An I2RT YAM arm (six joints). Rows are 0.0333 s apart.
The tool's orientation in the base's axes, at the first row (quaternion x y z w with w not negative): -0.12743 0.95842 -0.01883 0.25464
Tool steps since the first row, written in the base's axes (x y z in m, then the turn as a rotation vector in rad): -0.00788 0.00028 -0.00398 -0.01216 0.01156 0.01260; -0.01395 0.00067 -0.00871 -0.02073 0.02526 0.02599; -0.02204 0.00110 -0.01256 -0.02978 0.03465 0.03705; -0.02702 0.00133 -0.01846 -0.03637 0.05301 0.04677; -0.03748 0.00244 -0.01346 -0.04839 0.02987 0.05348; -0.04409 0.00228 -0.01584 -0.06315 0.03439 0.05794; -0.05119 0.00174 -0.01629 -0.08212 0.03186 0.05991
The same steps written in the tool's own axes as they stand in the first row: 0.00845 0.00252 -0.00041 0.00116 0.01276 -0.01662; 0.01573 0.00480 0.00072 -0.00160 0.02666 -0.03209; 0.02426 0.00750 0.00009 -0.00175 0.03675 -0.04590; 0.03122 0.00949 0.00277 -0.00559 0.05506 -0.05707; 0.03729 0.01251 -0.00670 0.00711 0.03483 -0.06950; 0.04402 0.01415 -0.00789 0.01618 0.04222 -0.08052; 0.05032 0.01534 -0.01102 0.03176 0.04402 -0.09166
